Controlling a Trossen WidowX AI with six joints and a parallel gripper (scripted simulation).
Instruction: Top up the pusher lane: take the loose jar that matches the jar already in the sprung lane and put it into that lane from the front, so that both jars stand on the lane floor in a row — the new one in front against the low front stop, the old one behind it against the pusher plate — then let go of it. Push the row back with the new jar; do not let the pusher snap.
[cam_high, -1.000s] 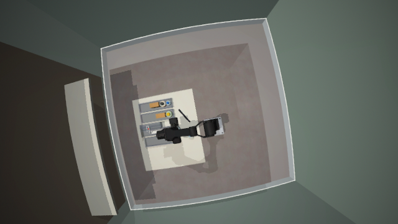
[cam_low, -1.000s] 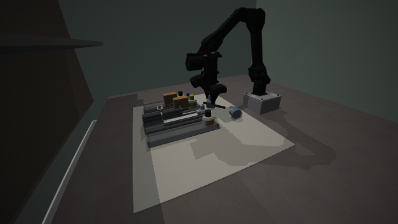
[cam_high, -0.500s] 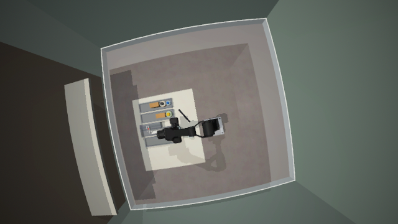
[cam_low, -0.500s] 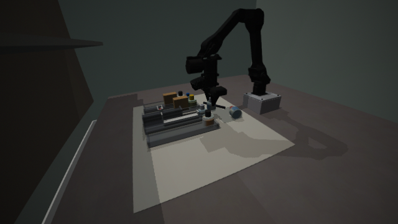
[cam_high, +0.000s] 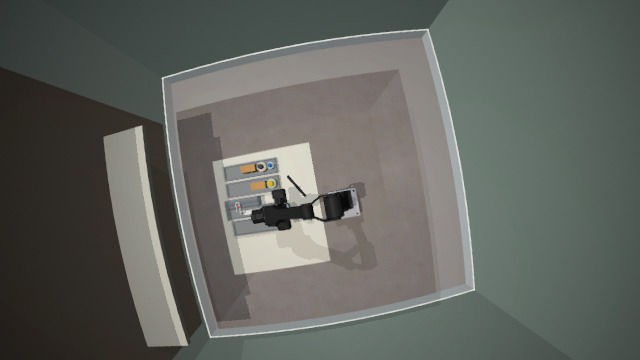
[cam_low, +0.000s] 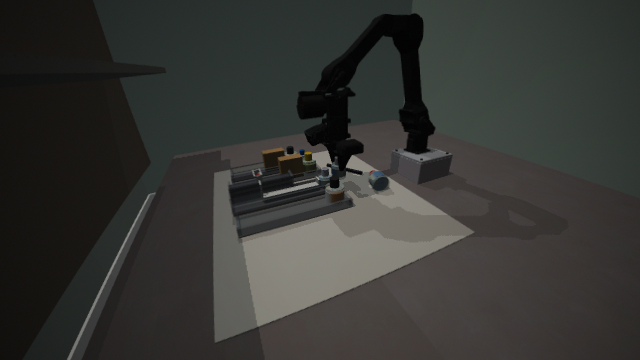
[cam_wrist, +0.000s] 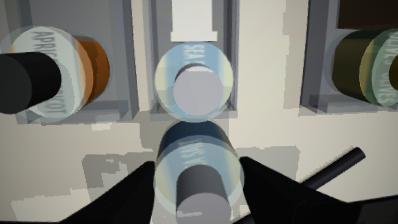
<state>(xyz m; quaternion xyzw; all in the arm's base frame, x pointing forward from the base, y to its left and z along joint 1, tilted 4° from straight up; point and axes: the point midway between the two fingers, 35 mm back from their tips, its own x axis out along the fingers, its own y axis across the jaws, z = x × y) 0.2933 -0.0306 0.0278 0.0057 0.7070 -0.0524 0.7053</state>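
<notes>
Right now the black rod is 90 mm to the right of my gripper tip, 80 mm behind it and 60 mm below it. The rest, counted from my gripper tip: white pusher plate 150 mm ahead, 40 mm to the right, 10 mm below.
</notes>
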